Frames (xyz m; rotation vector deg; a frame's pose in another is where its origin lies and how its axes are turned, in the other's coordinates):
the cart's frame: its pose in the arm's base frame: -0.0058 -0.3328 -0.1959 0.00 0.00 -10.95
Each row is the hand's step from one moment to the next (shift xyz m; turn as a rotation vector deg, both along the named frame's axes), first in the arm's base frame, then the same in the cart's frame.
Working: the arm's base frame: its pose in the cart's frame: -0.0575 0.3278 0.1959 0.00 0.00 10.95

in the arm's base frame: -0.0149 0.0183 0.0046 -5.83 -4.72 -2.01
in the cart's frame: -0.0181 0.0151 0.0046 -4.83 -5.74 -2.01
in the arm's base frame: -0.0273 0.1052 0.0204 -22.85 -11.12 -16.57
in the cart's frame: -0.0468 0.0981 0.0204 -20.32 -15.26 -16.57
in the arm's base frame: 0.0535 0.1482 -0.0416 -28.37 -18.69 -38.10
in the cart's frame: 0.0244 0.1557 -0.0416 -24.30 -23.74 -38.10
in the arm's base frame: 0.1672 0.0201 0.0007 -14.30 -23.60 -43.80
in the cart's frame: 0.1603 0.0515 0.0007 -9.56 -25.89 -43.80
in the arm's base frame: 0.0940 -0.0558 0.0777 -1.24 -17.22 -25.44
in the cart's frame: 0.1029 -0.0369 0.0777 2.05 -17.14 -25.44
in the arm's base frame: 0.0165 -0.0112 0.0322 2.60 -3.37 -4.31
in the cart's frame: 0.0183 -0.0079 0.0322 3.19 -2.81 -4.31
